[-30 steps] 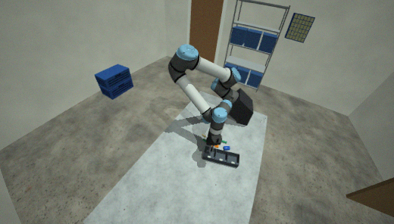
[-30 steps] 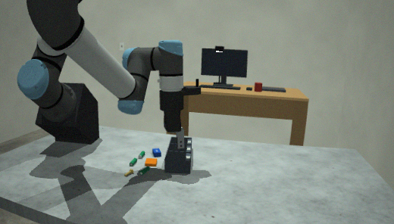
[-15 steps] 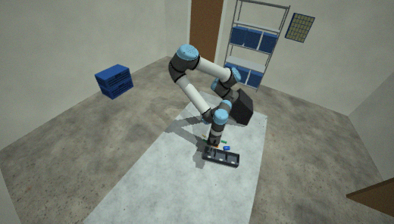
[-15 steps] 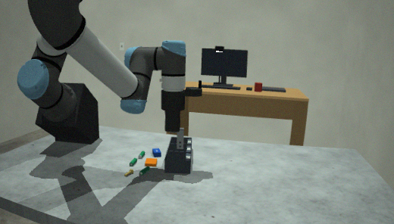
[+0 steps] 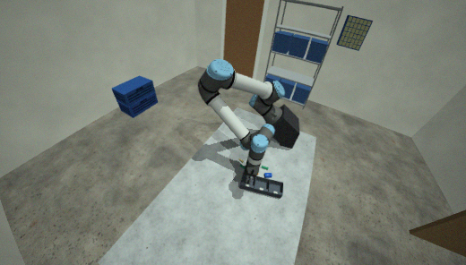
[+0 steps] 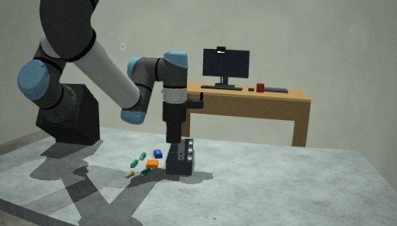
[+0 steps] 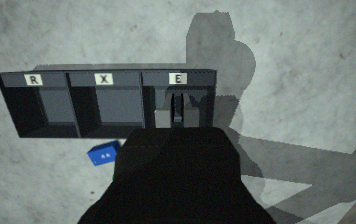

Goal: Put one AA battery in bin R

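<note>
Now: hand 80 mm to the right of the dark three-compartment bin, 30 mm above it and 20 mm past it. Also, from my hand: orange block (110 mm behind, 50 mm below, 10 mm to the left); then blue block (120 mm behind, 100 mm to the left, 50 mm below); then yellow bolt (140 mm behind, 100 mm to the right, 50 mm below).
</note>
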